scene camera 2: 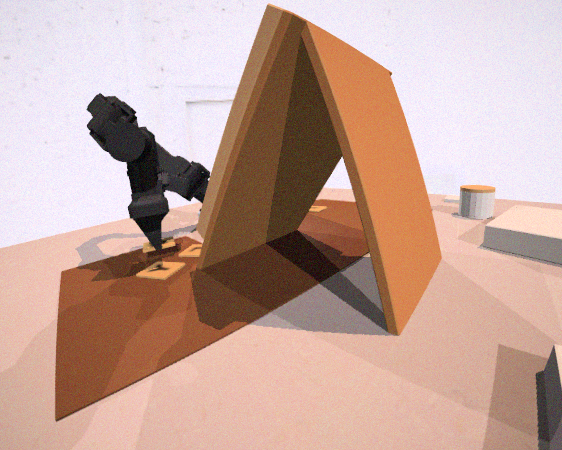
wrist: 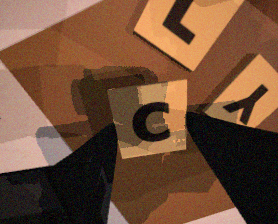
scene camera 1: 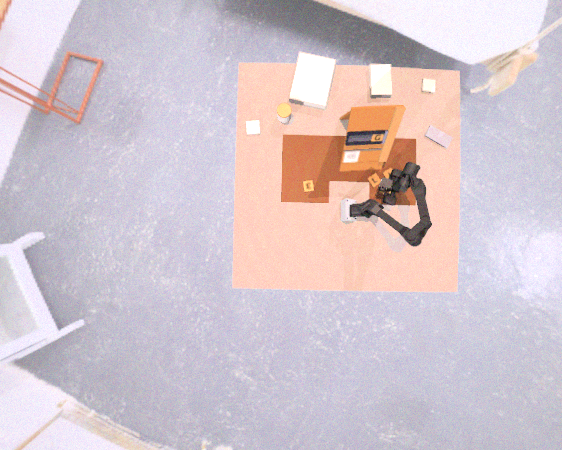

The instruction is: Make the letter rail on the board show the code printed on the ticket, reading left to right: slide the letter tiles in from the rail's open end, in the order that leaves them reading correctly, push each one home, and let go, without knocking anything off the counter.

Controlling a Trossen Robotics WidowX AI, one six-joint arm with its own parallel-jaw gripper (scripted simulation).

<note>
The pictures show: my gripper, a capped canister, a large white box, an a-frame board and a brown mat.
My gripper is seen too in the wrist view.
</note>
